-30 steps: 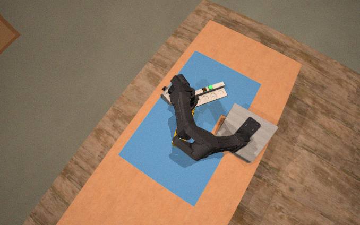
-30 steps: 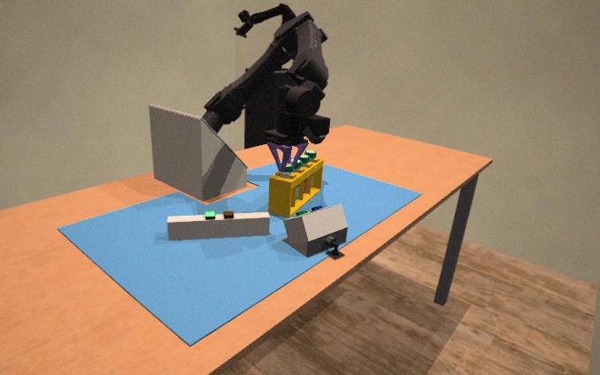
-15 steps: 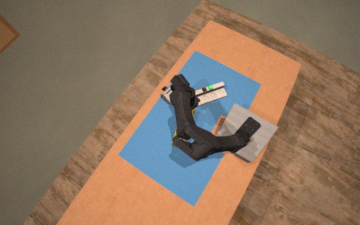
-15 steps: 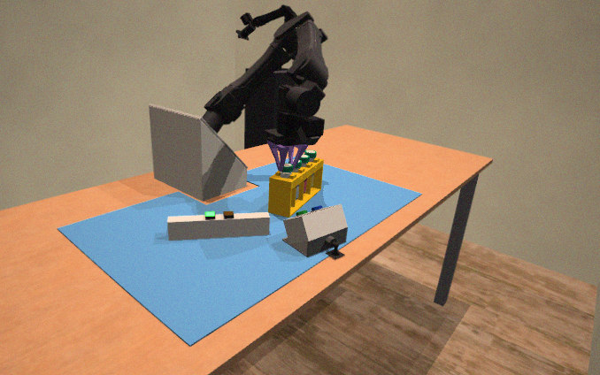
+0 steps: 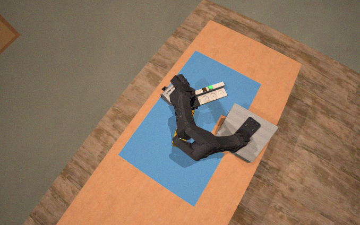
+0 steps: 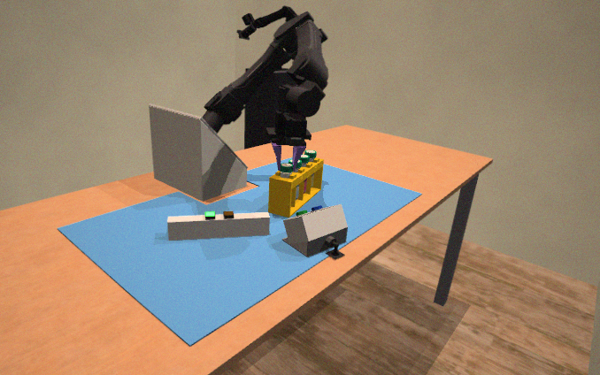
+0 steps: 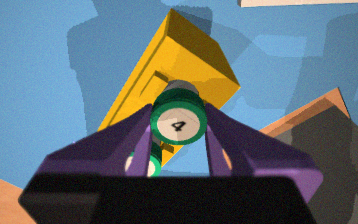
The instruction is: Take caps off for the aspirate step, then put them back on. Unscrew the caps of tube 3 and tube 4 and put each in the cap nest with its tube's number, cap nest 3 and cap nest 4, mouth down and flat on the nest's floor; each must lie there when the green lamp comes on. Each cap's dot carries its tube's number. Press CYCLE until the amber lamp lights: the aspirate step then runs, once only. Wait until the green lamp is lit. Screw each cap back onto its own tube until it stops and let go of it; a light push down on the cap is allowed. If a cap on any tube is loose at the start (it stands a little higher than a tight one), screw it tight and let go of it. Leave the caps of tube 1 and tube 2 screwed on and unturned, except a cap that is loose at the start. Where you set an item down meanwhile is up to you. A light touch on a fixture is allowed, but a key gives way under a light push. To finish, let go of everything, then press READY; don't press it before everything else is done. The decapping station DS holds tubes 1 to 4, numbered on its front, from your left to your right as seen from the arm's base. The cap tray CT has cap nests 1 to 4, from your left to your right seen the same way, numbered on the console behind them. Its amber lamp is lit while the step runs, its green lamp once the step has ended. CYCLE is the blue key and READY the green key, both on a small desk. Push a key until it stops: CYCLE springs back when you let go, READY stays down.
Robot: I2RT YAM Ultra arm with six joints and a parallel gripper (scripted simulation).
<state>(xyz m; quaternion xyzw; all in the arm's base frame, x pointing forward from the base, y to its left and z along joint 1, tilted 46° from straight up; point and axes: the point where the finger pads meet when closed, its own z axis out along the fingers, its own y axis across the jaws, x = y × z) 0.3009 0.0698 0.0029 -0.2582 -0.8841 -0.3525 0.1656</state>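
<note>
Right now the cap 4 is right at my hand. Round my hand: cap 3 (5 cm to the left, 2 cm behind); then blue key (14 cm ahead, 5 cm below, 3 cm to the right); then cap 2 (10 cm to the left, 4 cm behind).
</note>
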